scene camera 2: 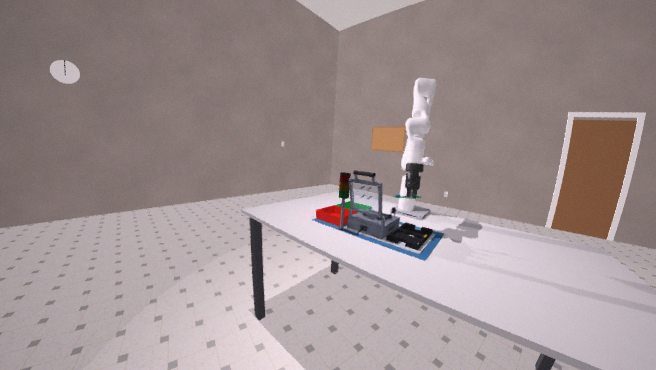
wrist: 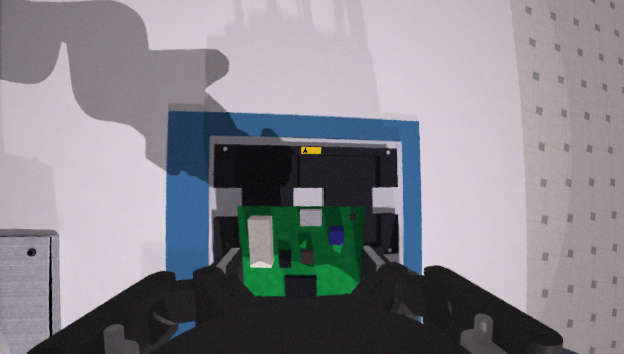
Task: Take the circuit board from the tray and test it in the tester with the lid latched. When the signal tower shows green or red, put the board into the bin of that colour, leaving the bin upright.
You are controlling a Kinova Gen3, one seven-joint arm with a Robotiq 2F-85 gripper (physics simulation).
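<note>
My gripper is shut on the green circuit board, held by its two side edges. The board is about level, above the black tray; it hides part of the tray in the wrist view. The grey tester stands beside the tray in the scene view, its lid raised upright. The signal tower stands by the tester, with no lamp visibly bright. The red bin and green bin are beyond the tester; the green bin is partly hidden.
A blue mat lies under the tray and tester on the white table. The arm's metal base plate is at the wrist view's lower left. The table edge and tiled floor show at the wrist view's right.
</note>
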